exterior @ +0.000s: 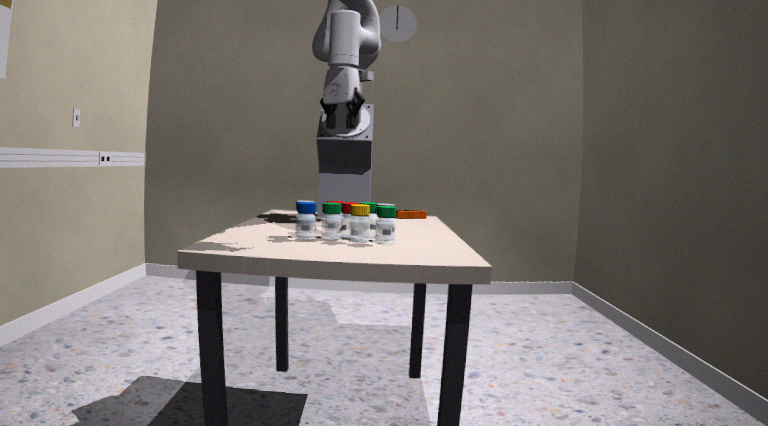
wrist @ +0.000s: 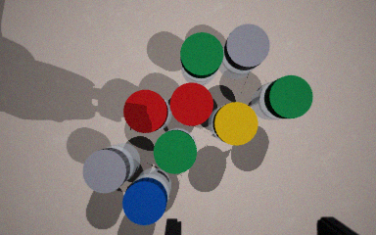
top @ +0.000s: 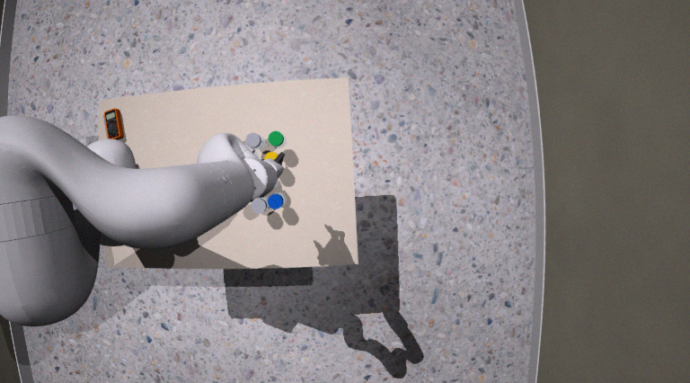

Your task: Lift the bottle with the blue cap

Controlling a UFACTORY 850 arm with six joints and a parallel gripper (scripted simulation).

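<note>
Now: hand 280 mm above the blue-capped bottle, 90 mm to the left of it and 30 mm past it. The rest, counted from my hand: yellow-capped bottle: 280 mm below, 60 mm to the left, 30 mm behind.
</note>
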